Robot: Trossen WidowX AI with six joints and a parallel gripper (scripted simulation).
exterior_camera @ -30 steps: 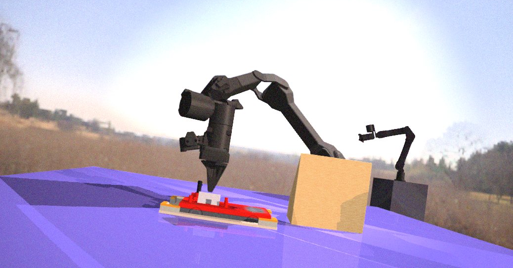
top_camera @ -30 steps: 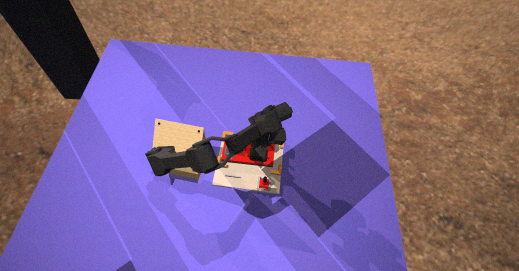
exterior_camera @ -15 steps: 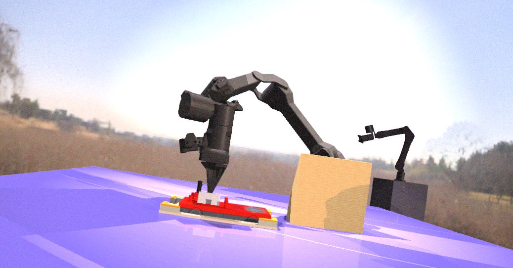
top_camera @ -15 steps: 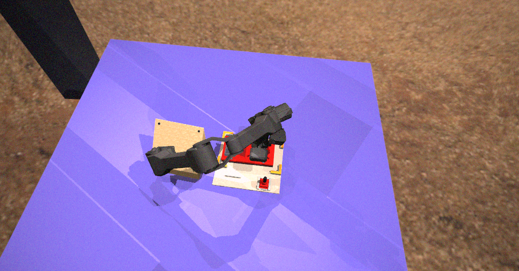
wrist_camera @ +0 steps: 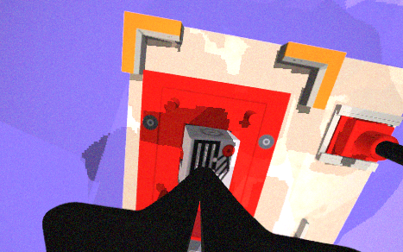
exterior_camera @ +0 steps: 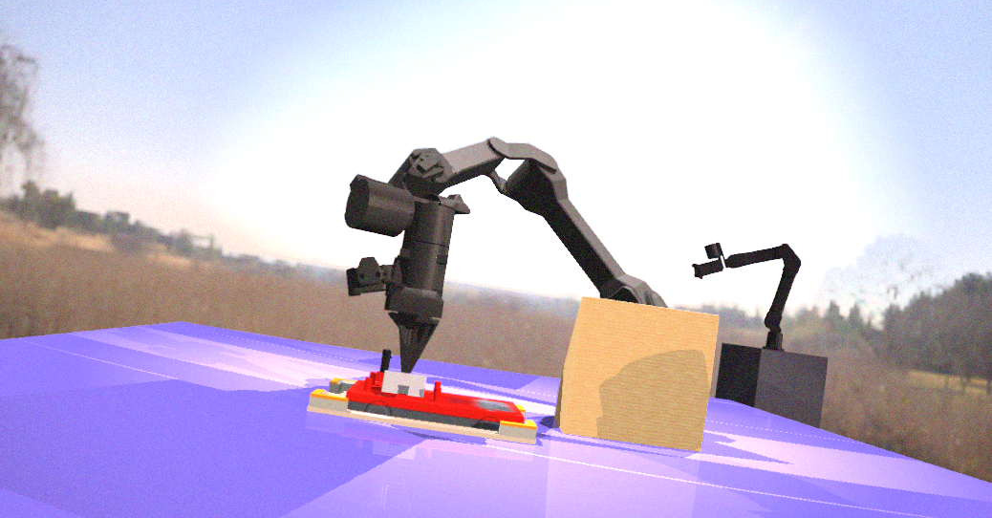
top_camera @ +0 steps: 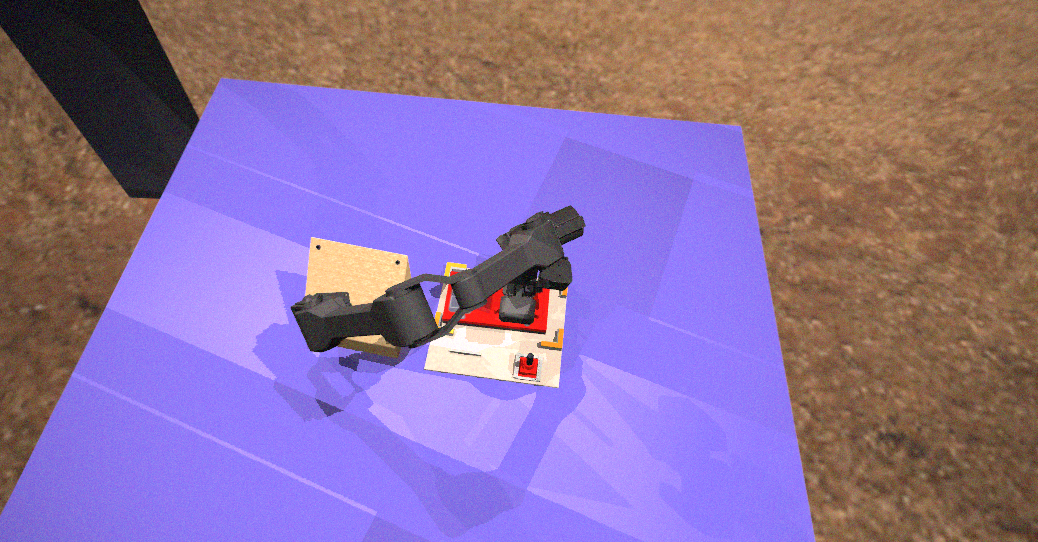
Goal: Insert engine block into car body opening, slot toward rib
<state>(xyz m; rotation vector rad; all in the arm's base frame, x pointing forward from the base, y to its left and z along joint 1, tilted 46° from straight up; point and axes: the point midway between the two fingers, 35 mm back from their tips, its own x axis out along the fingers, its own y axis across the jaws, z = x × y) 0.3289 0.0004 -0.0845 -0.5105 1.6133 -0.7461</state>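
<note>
Right now my gripper tip is 2 cm above the grey engine block. From my gripper tip the other things lie so: black peg 13 cm to the right, 2 cm ahead, 1 cm below; beige base plate 4 cm below, 3 cm behind, 2 cm to the right.
</note>
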